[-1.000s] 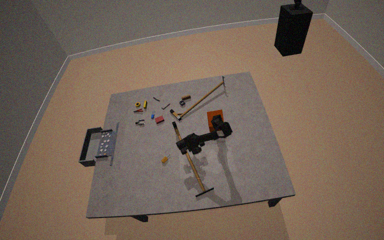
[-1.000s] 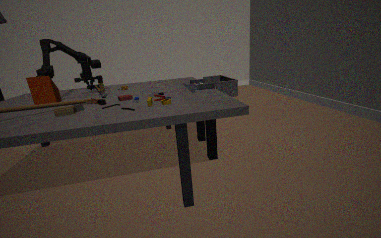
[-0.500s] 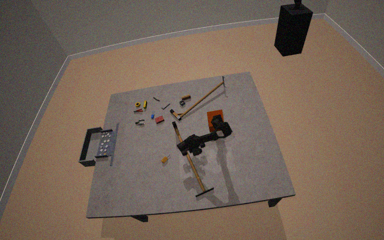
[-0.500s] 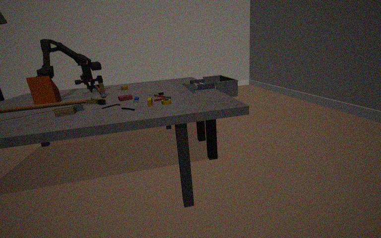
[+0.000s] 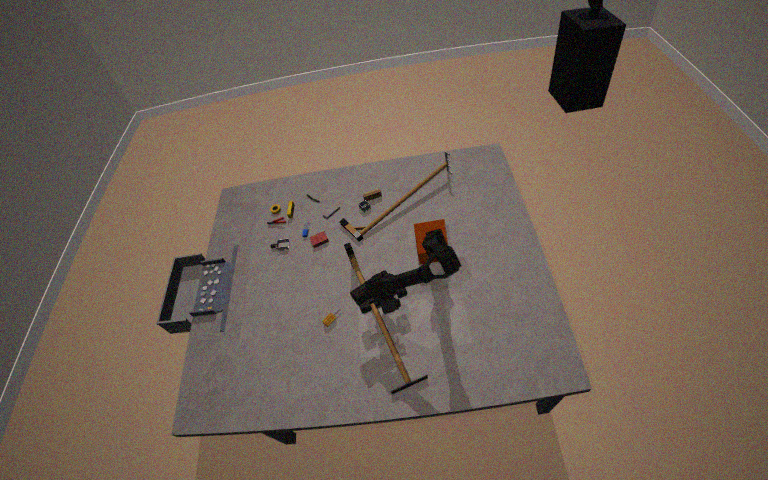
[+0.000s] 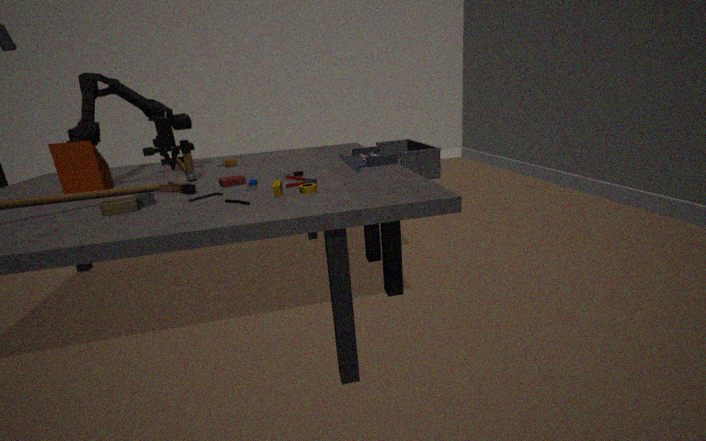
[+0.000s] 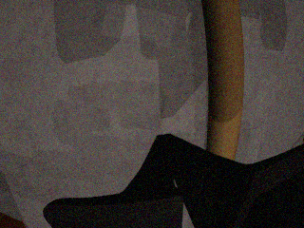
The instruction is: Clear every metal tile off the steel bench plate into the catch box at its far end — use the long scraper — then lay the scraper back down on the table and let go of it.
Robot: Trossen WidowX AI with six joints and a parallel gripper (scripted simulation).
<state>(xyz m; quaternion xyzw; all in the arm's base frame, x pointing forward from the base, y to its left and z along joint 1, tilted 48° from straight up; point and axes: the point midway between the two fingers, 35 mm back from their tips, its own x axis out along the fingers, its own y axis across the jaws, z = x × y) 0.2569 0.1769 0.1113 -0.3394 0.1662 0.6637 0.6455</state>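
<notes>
My gripper tip is 3 cm short of the long scraper, 4 cm to the right of it and 5 cm below it. Round my gripper tip: blue piece: 31 cm ahead, 49 cm to the right, 1 cm below; then yellow screwdriver: 22 cm ahead; then red block: 25 cm ahead, 41 cm to the right.
</notes>
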